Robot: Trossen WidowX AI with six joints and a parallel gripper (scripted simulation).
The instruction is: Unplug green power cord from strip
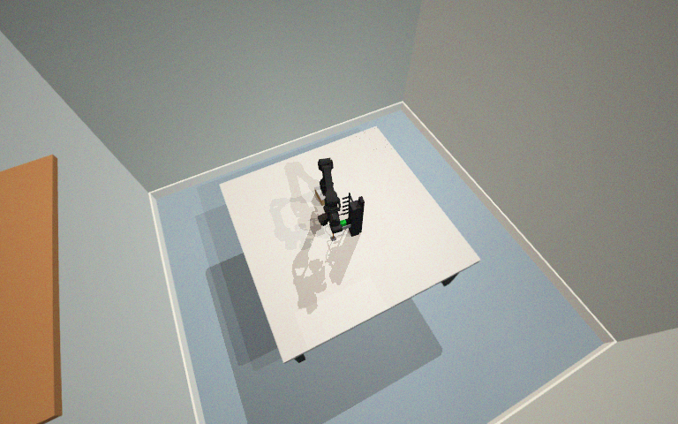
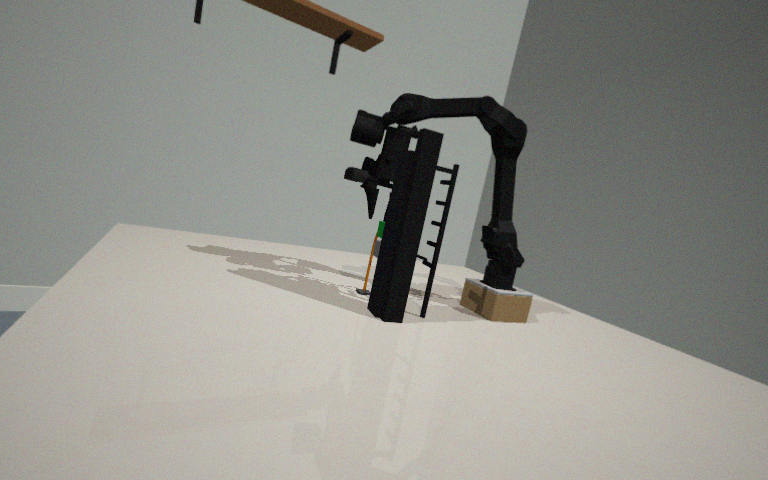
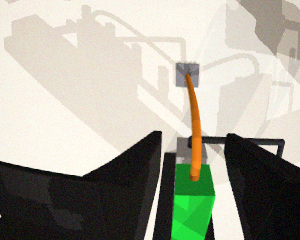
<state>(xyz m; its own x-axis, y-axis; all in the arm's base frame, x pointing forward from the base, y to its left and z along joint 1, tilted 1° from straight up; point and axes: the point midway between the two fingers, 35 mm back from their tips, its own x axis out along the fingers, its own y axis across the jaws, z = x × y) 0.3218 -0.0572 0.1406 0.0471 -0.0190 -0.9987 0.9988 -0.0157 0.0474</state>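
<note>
Now: the green plug 1 cm behind my gripper tip, 8 cm to the left of it and 1 cm below it.
</note>
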